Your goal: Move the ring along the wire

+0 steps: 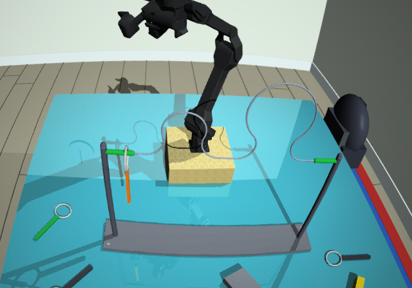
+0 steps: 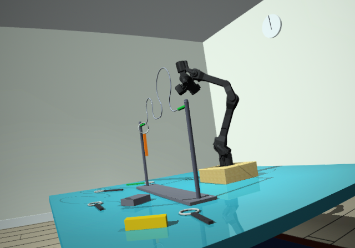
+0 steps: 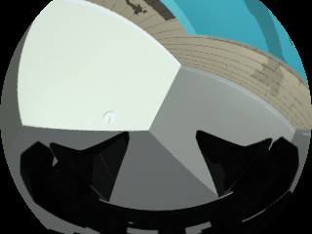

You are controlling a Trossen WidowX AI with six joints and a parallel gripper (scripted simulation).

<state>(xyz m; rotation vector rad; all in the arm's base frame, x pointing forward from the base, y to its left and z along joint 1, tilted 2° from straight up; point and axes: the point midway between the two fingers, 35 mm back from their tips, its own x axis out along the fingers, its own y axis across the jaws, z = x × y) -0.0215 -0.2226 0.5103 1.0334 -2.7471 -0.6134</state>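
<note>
Right now my gripper tip is 380 mm short of the ring with orange handle, 10 mm to the right of it and 300 mm above it. Also, from my gripper tip: grey block (580 mm ahead, 300 mm to the left, 570 mm below); yellow block (690 mm ahead, 660 mm to the left, 560 mm below).
</note>
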